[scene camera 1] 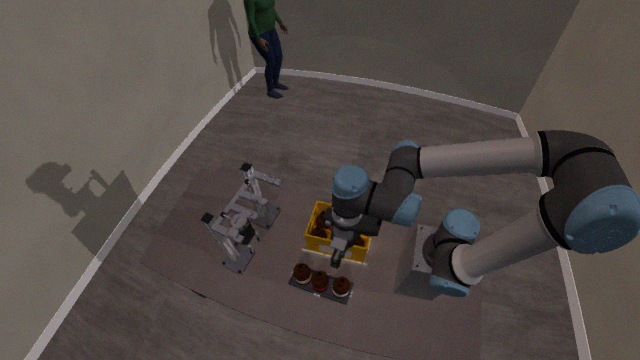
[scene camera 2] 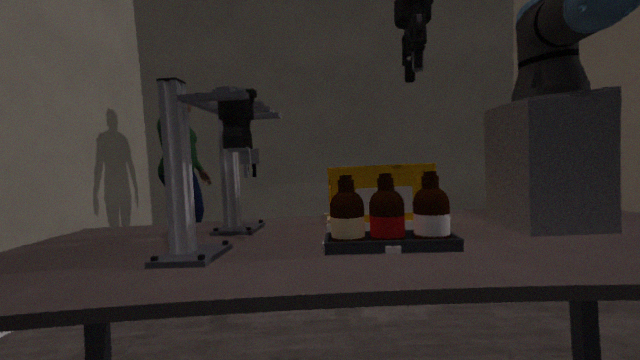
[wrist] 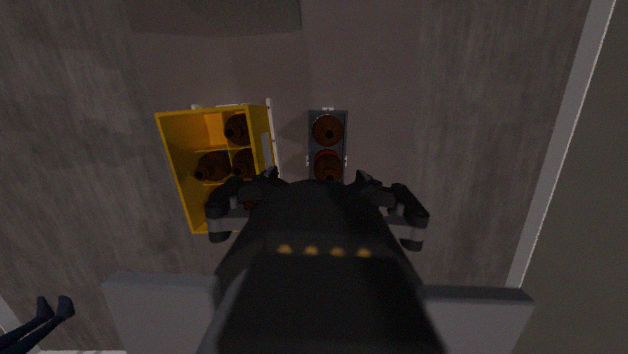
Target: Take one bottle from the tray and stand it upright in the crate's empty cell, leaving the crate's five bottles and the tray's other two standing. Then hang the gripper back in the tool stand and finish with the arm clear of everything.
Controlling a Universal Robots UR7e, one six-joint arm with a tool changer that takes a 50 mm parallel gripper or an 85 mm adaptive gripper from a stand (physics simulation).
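Pixels of known places: arm's base, origin of its link: (scene camera 2: pixel 548 98).
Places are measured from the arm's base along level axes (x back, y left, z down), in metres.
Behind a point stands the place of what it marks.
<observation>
Three brown bottles stand upright in the dark tray (scene camera 1: pixel 330 295) {x -0.371, y 0.176, z 0.314 m} (scene camera 2: pixel 350 247) {x -0.514, y 0.186, z 0.305 m} (wrist: pixel 311 142) {x -0.373, y 0.099, z 0.314 m}: a cream-labelled bottle (scene camera 1: pixel 302 273) {x -0.503, y 0.148, z 0.198 m} (scene camera 2: pixel 347 215) {x -0.516, y 0.169, z 0.241 m}, a red-labelled bottle (scene camera 1: pixel 320 281) {x -0.421, y 0.159, z 0.197 m} (scene camera 2: pixel 386 215) {x -0.436, y 0.177, z 0.244 m} (wrist: pixel 328 167) {x -0.412, y 0.139, z 0.185 m} and a white-labelled bottle (scene camera 1: pixel 341 286) {x -0.332, y 0.159, z 0.182 m} (scene camera 2: pixel 431 215) {x -0.345, y 0.177, z 0.248 m} (wrist: pixel 327 130) {x -0.327, y 0.138, z 0.159 m}. The cream one is hidden in the wrist view. The yellow crate (scene camera 1: pixel 313 245) {x -0.508, y -0.005, z 0.232 m} (scene camera 2: pixel 382 170) {x -0.409, y -0.007, z 0.156 m} (wrist: pixel 182 140) {x -0.338, y -0.189, z 0.194 m} holds upright bottles; its empty cell (wrist: pixel 215 129) {x -0.325, y -0.168, z 0.311 m} shows at upper left inside it, and my gripper hides part of it. My gripper (scene camera 1: pixel 336 264) (scene camera 2: pixel 412 75) (wrist: pixel 316 175) is open and empty, high above, between crate and tray.
The tool stand (scene camera 1: pixel 225 241) {x -0.857, y 0.148, z 0.134 m} (scene camera 2: pixel 177 170) {x -0.863, y 0.170, z 0.131 m} is left of the crate and tray, with another gripper (scene camera 2: pixel 237 122) hanging in it. The arm's pedestal (scene camera 2: pixel 575 160) {x -0.003, y 0.087, z 0.153 m} is to the right. A person (scene camera 1: pixel 267 45) stands behind the table.
</observation>
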